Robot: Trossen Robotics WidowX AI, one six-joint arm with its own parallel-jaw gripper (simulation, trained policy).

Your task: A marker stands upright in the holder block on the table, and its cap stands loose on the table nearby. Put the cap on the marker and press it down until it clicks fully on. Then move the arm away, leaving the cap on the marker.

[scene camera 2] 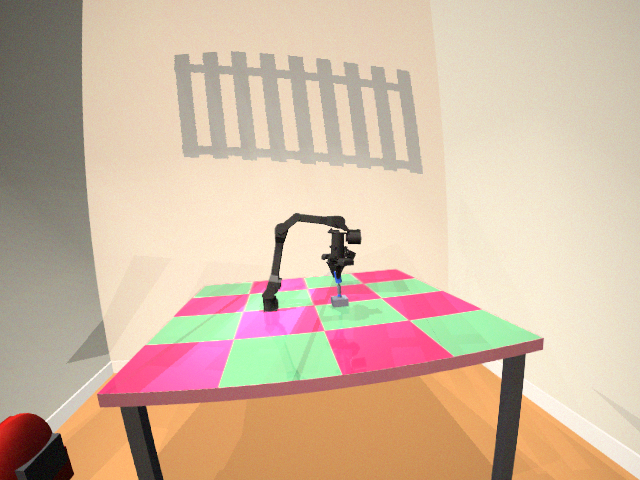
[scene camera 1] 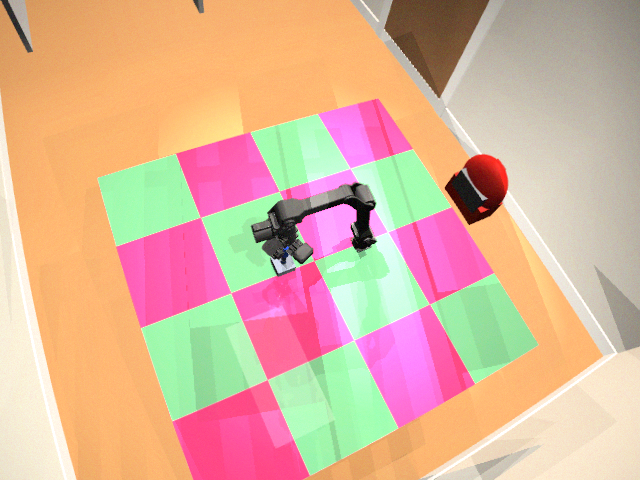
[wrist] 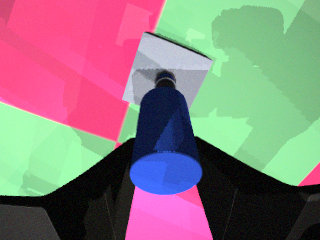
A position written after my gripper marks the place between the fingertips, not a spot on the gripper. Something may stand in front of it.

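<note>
Scene camera 1 gives me my gripper (scene camera 1: 287,249). In the wrist view I find the gripper again (wrist: 163,144), and there I can see a blue cap (wrist: 164,161) as well.
</note>
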